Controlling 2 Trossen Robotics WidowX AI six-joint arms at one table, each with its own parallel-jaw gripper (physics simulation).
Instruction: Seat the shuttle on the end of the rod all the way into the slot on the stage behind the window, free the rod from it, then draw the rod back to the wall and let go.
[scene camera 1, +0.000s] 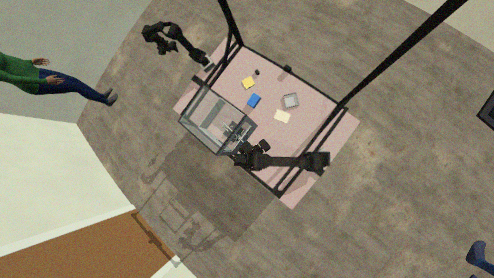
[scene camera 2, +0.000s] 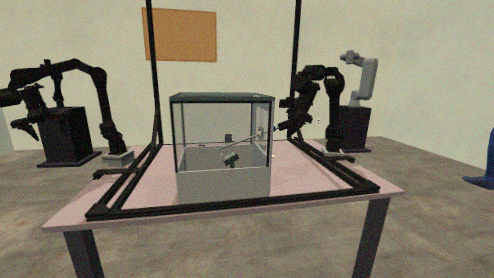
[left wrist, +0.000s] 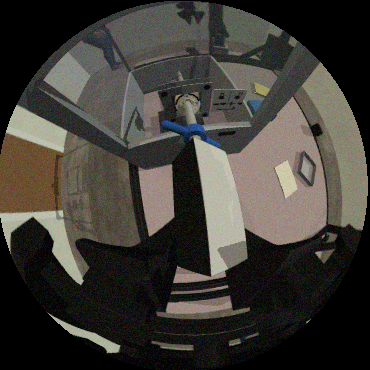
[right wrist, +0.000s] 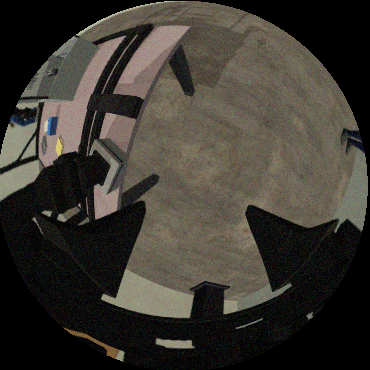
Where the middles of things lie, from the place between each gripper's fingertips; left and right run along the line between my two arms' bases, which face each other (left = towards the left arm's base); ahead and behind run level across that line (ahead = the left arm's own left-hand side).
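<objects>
From my right hand, the glass-walled box (scene camera 2: 222, 142) is 2 cm above, 16 cm ahead and 73 cm to the left; the grey rod (left wrist: 209, 232) is 4 cm above, 15 cm ahead and 85 cm to the left.
My left hand is 13 cm to the left of the grey rod. Counted from my left hand, the glass-walled box is 2 cm below, 1 cm ahead and 26 cm to the right.
</objects>
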